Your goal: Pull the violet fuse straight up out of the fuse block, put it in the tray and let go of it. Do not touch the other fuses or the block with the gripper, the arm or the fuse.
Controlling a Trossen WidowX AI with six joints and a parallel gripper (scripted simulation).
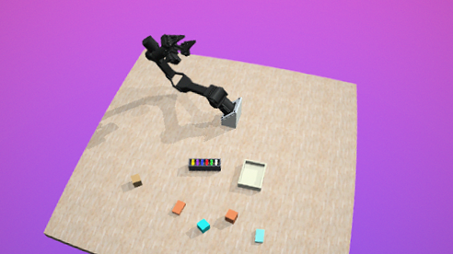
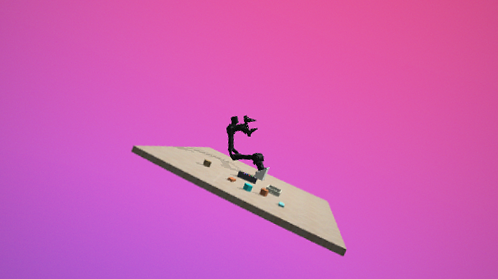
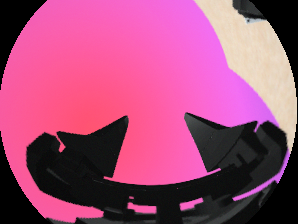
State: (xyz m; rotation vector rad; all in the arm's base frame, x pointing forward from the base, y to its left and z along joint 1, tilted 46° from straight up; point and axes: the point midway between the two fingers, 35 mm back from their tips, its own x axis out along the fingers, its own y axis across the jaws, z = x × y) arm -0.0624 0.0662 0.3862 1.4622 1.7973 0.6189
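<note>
Right now the violet fuse is 39 cm ahead of my gripper tip, 38 cm below it and 14 cm to the left of it. Also, from my gripper tip: cream tray 40 cm below, 38 cm to the left, 37 cm ahead.
</note>
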